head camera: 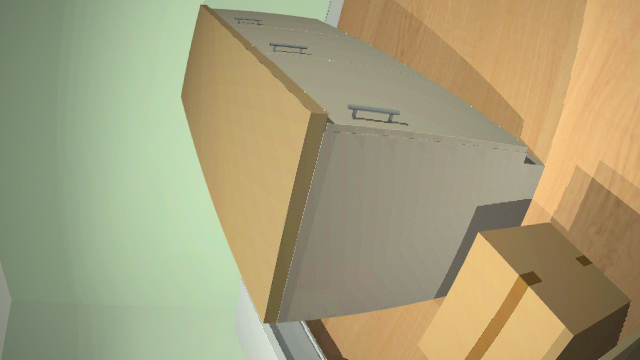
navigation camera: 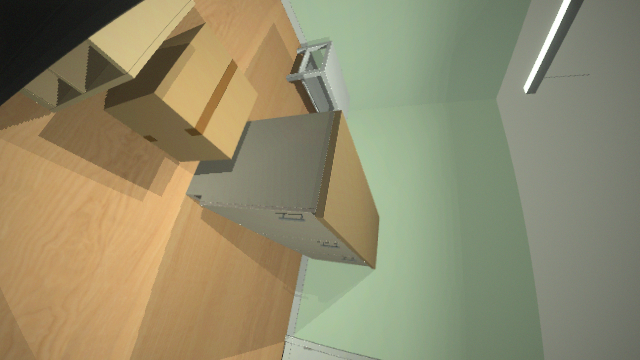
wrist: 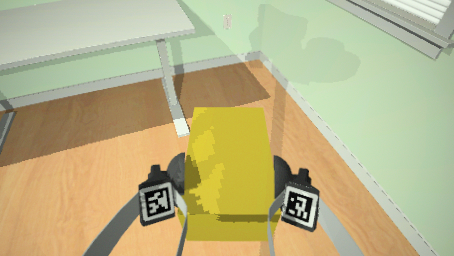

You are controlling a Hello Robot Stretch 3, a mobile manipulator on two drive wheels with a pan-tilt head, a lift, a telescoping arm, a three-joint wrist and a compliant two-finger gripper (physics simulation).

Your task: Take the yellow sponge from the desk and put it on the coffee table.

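Places are measured from the robot's base along level axes (x ahead, y left, z up), in metres.
Where they show: gripper, between the fingertips: (wrist: 228, 172).
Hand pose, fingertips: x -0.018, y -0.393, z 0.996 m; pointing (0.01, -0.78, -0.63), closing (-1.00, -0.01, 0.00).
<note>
Things, the pixels of their centre, and the offset from my fingertips. Level surfaces: height alone.
- yellow sponge, middle of its body: (wrist: 228, 167) 0.000 m ahead, 0.006 m right, 0.002 m down
- white desk, height of its surface: 0.276 m down
- cardboard box, middle of its body: (head camera: 525, 325) (navigation camera: 190, 100) 0.209 m ahead, 1.310 m left, 0.793 m down
The yellow sponge (wrist: 230, 160) is a yellow block in the middle of the wrist view. My gripper (wrist: 228, 172) is shut on it, with one dark fingertip pressed against each long side. The sponge is held up in the air above the wooden floor. The white desk (wrist: 90, 32) stands at the upper left of the wrist view, apart from the sponge. I cannot tell a coffee table for certain in these views.
A grey cabinet with a wooden top (head camera: 240, 150) (navigation camera: 352, 175) stands by the green wall. A cardboard box (head camera: 505, 295) (navigation camera: 200, 100) is beside it. A pale shelf unit (navigation camera: 107, 87) and a white frame-like piece (navigation camera: 339, 80) show in the navigation view.
</note>
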